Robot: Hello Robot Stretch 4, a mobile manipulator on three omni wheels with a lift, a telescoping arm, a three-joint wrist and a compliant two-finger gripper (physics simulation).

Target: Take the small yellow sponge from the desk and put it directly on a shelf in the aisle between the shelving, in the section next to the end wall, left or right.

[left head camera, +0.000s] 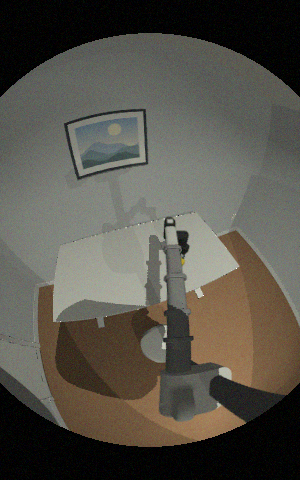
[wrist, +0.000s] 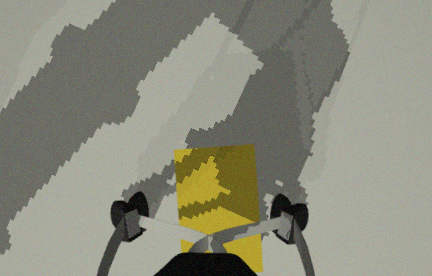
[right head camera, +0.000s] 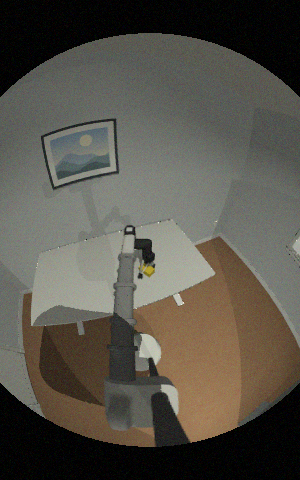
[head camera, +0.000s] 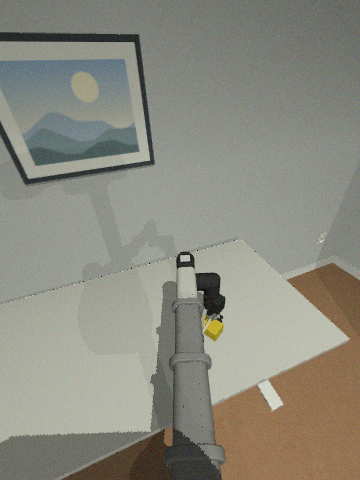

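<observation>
The wrist view shows the gripper (wrist: 209,209), a small yellow sponge (wrist: 217,189) and a white desk (wrist: 101,101). The head camera shows the white desk (head camera: 92,377) and a framed landscape picture (head camera: 81,108). Visible as well: the white desk (left head camera: 121,270) and the white desk (right head camera: 72,283).
</observation>
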